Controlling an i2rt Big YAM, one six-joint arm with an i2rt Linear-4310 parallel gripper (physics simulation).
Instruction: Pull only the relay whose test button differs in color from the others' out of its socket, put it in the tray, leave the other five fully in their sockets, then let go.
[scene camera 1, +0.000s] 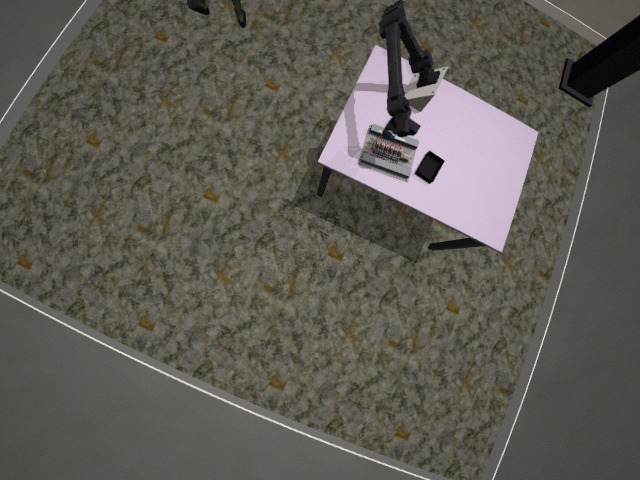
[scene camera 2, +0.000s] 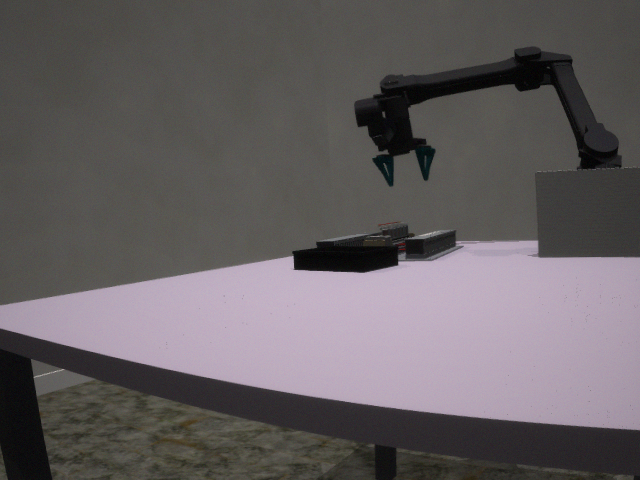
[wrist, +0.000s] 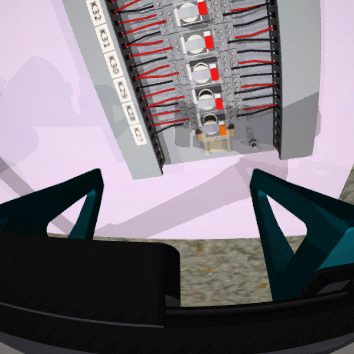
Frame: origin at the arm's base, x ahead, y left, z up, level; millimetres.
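Where they show: gripper, fingertip midpoint: (scene camera 1: 389, 131) (scene camera 2: 408, 183) (wrist: 176, 176); arm's base at its link origin: (scene camera 1: 428, 80) (scene camera 2: 605, 202).
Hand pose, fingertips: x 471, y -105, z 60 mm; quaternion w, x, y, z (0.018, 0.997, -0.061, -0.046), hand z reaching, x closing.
Observation:
Things, the pixels of their top centre, and the offset from my fingertips. "pt": a spot on its surface instead. Level surfaces: height alone.
- relay with the orange test button, top centre: (wrist: 214, 131) (scene camera 2: 402, 221) 28 mm ahead, 15 mm right, 91 mm down
- beige end clamp at a spot on its surface: (wrist: 215, 143) pt 32 mm ahead, 66 mm right, 156 mm down
- neighbouring relay at its top centre: (wrist: 210, 105) 25 mm ahead, 12 mm left, 91 mm down
- black tray at its top centre: (scene camera 2: 345, 248) (scene camera 1: 431, 166) 7 mm back, 330 mm left, 125 mm down
- label strip at a spot on its surface: (wrist: 115, 70) pt 68 mm back, 51 mm left, 117 mm down
- pink table at its surface level: 160 mm down
The relay with the orange test button (wrist: 212, 125) sits at the end of the row, beside the beige end clamp (wrist: 215, 143). Several other relays in the row show red buttons, such as the neighbouring relay (wrist: 206, 99); the far end of the row is cut off in the wrist view. The row stands on the grey panel (scene camera 1: 385, 166) (wrist: 299, 75). My gripper (scene camera 2: 408, 182) (wrist: 176, 176) is open and empty, high above the panel, its fingers wide apart. The black tray (scene camera 1: 430, 166) (scene camera 2: 341, 260) lies beside the panel; no relay is visible in it.
Slotted wire ducts (scene camera 2: 431, 244) run along both sides of the relay row, with red and black wires between. A label strip (wrist: 115, 70) reads K27 to K32. The arm's pale base block (scene camera 2: 586, 214) stands on the pink table (scene camera 1: 480, 170) (scene camera 2: 310, 330).

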